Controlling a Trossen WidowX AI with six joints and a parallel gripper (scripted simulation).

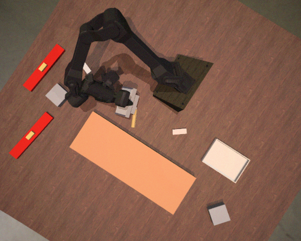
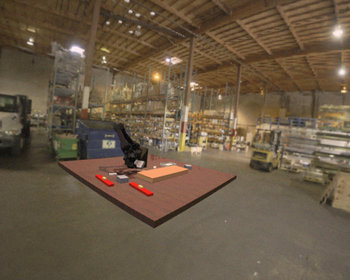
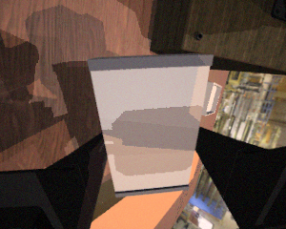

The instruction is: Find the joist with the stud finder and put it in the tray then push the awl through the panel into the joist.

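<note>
My gripper tip is now 10 mm short of the awl, 40 mm to the right of it and 60 mm above it. Also, from my gripper tip: grey stud finder 10 mm ahead, 20 mm to the left, 20 mm below; white tray 40 mm behind, 480 mm to the left, 60 mm below.
</note>
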